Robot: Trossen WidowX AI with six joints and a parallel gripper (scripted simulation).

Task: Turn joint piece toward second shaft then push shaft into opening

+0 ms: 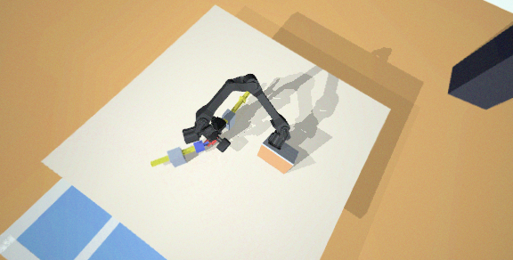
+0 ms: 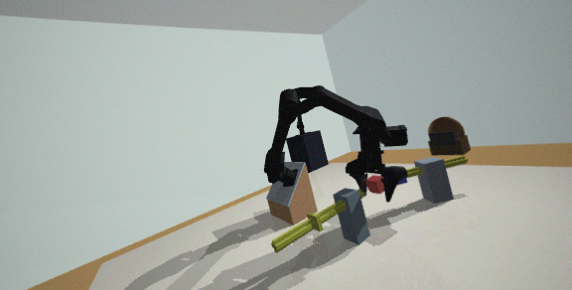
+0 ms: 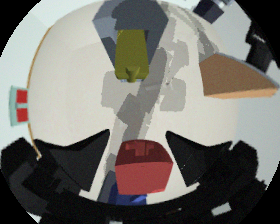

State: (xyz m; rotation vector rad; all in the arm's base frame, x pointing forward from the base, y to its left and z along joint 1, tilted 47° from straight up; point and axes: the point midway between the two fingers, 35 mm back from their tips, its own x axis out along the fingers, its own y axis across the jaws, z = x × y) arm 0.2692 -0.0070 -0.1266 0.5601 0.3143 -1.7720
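Now: the red square joint piece 4 cm above my gripper tip, 2 cm to the left of it and 1 cm ahead of it.
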